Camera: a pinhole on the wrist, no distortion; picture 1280 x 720 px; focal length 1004.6 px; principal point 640.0 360.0 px. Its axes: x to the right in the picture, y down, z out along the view. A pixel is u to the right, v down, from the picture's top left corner.
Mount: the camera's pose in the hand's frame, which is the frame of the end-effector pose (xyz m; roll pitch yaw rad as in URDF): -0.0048 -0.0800 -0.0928 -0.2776 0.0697 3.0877
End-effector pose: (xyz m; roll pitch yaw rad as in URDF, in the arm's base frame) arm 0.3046 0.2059 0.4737 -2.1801 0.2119 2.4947
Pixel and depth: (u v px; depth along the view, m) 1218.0 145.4 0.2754
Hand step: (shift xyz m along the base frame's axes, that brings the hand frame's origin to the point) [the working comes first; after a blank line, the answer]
In the camera's frame: 0.1585 -0.0588 0.2754

0.0296 -0.2677 0.0114
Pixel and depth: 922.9 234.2 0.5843
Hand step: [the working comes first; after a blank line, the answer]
In the camera's frame: 0.1645 -0.0732 0.5843

-0.0993 -0.5283 -0.0943
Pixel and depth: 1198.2 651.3 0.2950
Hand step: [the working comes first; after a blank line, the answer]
In the camera's frame: 0.1639 0.0855 0.2950

-0.0223 -0.3101 0.1409
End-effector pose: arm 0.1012 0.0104 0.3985 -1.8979 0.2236 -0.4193
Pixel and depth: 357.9 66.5 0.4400
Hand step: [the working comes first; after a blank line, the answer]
In the camera's frame: -0.1236 -0.1285 0.4400

0.2231 0.3162 -0.0605
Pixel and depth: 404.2 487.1 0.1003
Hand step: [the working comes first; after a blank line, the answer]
In the camera's frame: -0.0235 0.0127 0.1003

0.0483 0.0225 0.1086
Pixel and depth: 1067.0 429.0 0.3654
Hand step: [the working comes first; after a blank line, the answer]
In the camera's frame: 0.1553 0.0251 0.3654

-0.0297 0.3306 0.1465
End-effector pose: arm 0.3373 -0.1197 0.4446 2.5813 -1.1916 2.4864
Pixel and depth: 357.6 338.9 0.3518
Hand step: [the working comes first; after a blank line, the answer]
In the camera's frame: -0.0989 -0.0074 0.3518

-0.2525 0.1789 -0.0530
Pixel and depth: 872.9 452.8 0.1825
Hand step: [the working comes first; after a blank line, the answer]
In the camera's frame: 0.0423 0.0169 0.1825

-0.1341 0.0001 -0.1096
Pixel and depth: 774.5 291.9 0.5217
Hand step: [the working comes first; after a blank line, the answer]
In the camera's frame: 0.0698 -0.0354 0.5217

-0.2560 0.2776 -0.2730
